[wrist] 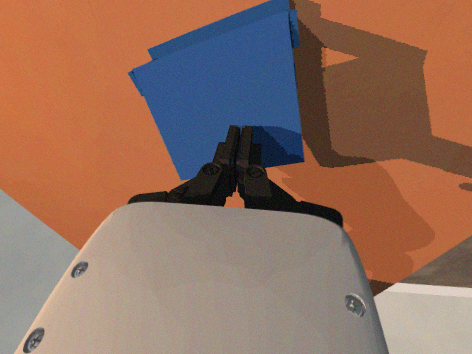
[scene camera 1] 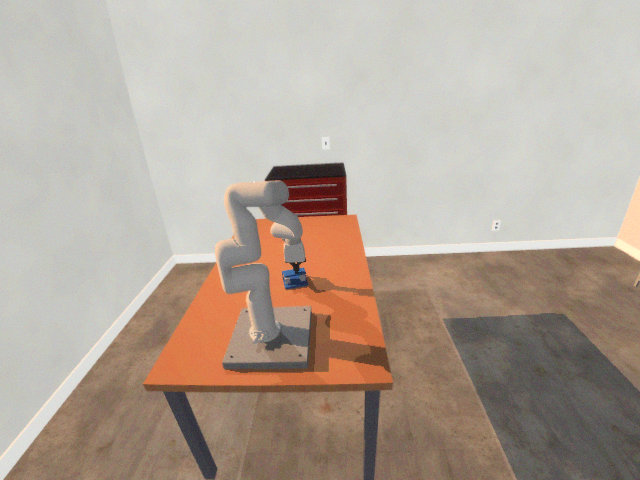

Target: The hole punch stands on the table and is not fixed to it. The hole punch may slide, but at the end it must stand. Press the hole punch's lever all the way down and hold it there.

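Places are measured from the arm's base along level axes (x ahead, y left, z up), in metres.
Pixels of known places: gripper, between the fingertips: (wrist: 241, 142) (scene camera 1: 296, 271); arm's base, origin of its link: (scene camera 1: 265, 331).
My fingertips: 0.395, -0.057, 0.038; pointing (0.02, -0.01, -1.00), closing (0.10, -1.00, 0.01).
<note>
Ahead of a thing's pixels: the offset from my fingertips to its top centre, as dx, dy, dz. "spot": to the spot under its first point. Level surfaces: height alone.
The blue hole punch {spot: +0.013, +0.015, -0.062} (scene camera 1: 295, 280) stands upright on the orange table {dz -0.074} (scene camera 1: 206, 335) (wrist: 60, 150), beyond the robot's base. In the wrist view its broad flat blue lever {+0.014, +0.018, +0.003} (wrist: 220, 85) fills the upper middle. My gripper (scene camera 1: 296, 270) (wrist: 241, 142) is shut with nothing between the fingers. Its fingertips are over the lever, inward from the lever edge nearest the gripper body, at or very close to its surface. Whether they touch it, and how far down the lever is, I cannot tell. The underside of the lever is hidden in the wrist view.
The robot's grey base plate (scene camera 1: 289, 353) is on the near part of the table. A red drawer cabinet (scene camera 1: 315, 193) stands behind the table's far edge. Shadows of the arm and punch fall to the right of the punch. A dark mat (scene camera 1: 542, 372) lies on the floor at the right.
</note>
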